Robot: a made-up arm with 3 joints.
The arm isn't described. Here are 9 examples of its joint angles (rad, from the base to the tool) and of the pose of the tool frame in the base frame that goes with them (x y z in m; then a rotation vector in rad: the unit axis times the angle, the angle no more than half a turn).
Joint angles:
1: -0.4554 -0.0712 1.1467
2: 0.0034 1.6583 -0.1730
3: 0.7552 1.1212 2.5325
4: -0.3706 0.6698 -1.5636
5: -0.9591 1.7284 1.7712
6: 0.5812 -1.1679 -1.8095
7: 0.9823 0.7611 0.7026
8: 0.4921 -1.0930 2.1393
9: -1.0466 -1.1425 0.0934
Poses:
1: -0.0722 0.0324 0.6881 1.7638 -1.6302 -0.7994
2: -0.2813 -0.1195 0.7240 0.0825 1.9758 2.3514
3: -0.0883 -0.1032 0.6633 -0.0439 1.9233 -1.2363
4: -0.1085 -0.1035 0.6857 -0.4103 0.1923 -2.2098
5: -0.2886 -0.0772 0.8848 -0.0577 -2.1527 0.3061
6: -0.0178 0.2547 0.7295 -0.1120 -0.5225 -0.4569
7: -0.0569 -0.0887 0.7515 -1.3563 2.2180 0.4699
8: -0.0337 0.2004 0.7194 -2.3354 0.4047 -0.7664
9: -0.1485 0.2327 0.7242 1.2600 0.4381 -1.1025
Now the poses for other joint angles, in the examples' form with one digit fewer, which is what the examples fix.
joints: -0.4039 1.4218 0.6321
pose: -0.253 -0.111 0.779 -0.071 -2.402 -1.265
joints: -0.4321 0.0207 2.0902
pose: -0.088 0.017 0.671 -2.161 2.201 -0.106
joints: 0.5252 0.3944 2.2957
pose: -0.025 -0.041 0.722 -1.078 1.778 -1.065
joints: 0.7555 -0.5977 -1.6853
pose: 0.044 0.153 0.800 0.266 -0.638 -0.960
